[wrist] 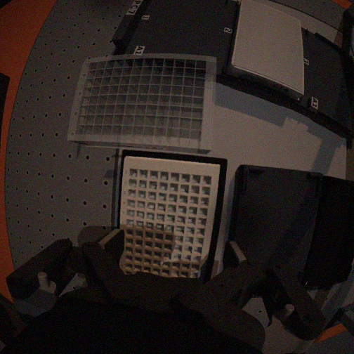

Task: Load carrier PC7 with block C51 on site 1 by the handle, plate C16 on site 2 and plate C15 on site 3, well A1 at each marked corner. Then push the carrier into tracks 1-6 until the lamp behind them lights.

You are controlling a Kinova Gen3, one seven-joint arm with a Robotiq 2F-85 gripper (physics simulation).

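Observation:
Carrier PC7 (187, 30) is a dark board across the top of the wrist view, with labels 1, 2, 3 and A1 marks. A pale flat-topped plate (268, 47) sits on it between labels 2 and 3; the carrier surface between labels 1 and 2 is bare. A translucent gridded piece (142, 105) stands in front of the carrier's label 1 end. A white gridded block (167, 200) sits in a black-rimmed holder, its near end partly hidden by my gripper. My gripper (173, 246) is open, its fingers apart at either side of this block's near part, with nothing gripped. No C numbers are readable.
A dark tray-like holder (275, 215) stands right of the white block, with a black block-shaped thing (336, 232) beyond it. A perforated grey board (42, 145) lies at the left, with an orange surface (15, 50) beyond its edge. The tracks and lamp do not show.

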